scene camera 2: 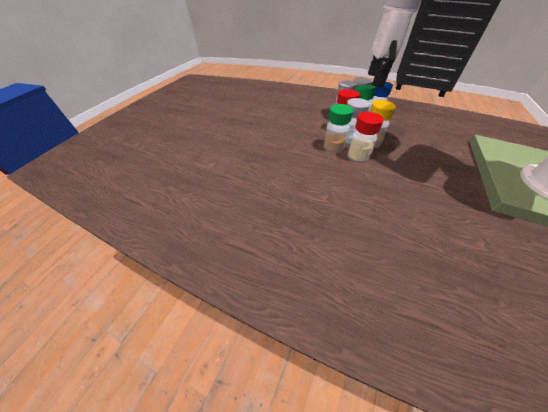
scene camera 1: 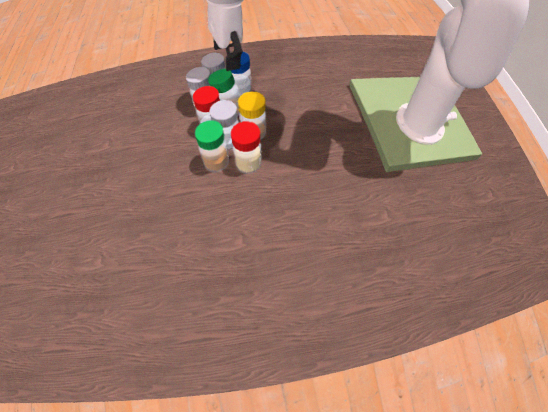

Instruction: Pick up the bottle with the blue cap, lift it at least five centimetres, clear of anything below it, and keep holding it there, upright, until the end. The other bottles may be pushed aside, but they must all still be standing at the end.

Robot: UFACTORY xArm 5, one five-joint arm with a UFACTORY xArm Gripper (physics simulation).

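Frame: origin at the arm's base, x right, y ahead, z up, level; millimetres.
Seen in the pictures: gripper, fingertip midpoint: (scene camera 2: 374,80) (scene camera 1: 226,58); arm's base, origin of the base link: (scene camera 1: 420,124).
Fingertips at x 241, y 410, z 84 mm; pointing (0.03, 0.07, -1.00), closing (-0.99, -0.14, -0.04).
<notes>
Pixels of each thing's top centre, then the offset from my fingertips to it.
- bottle with the blue cap, middle of its top: (scene camera 1: 237,58) (scene camera 2: 383,83) dx -2, dy -25, dz -5 mm
- bottle with a dark green cap, middle of its top: (scene camera 1: 224,75) (scene camera 2: 368,86) dx -64, dy +18, dz +4 mm
The bottle with the blue cap (scene camera 1: 244,63) (scene camera 2: 385,89) stands upright at the back right of the bottle group, its cap partly covered by the gripper in both views. My gripper (scene camera 1: 232,59) (scene camera 2: 380,75) is open and empty, its black fingers pointing down at the blue cap, the near finger in front of the cap's left part. The far finger is mostly hidden, and whether a finger touches the cap cannot be told. A bottle with a dark green cap (scene camera 1: 221,81) (scene camera 2: 364,92) stands close in front of it, to the left.
Two grey-capped bottles (scene camera 1: 213,62) (scene camera 1: 198,77) stand to the left. Yellow (scene camera 1: 252,105) (scene camera 2: 383,110), white, red and green-capped bottles stand in front, all upright. The arm's base stands on a green board (scene camera 1: 370,100) (scene camera 2: 492,175) at the right.
</notes>
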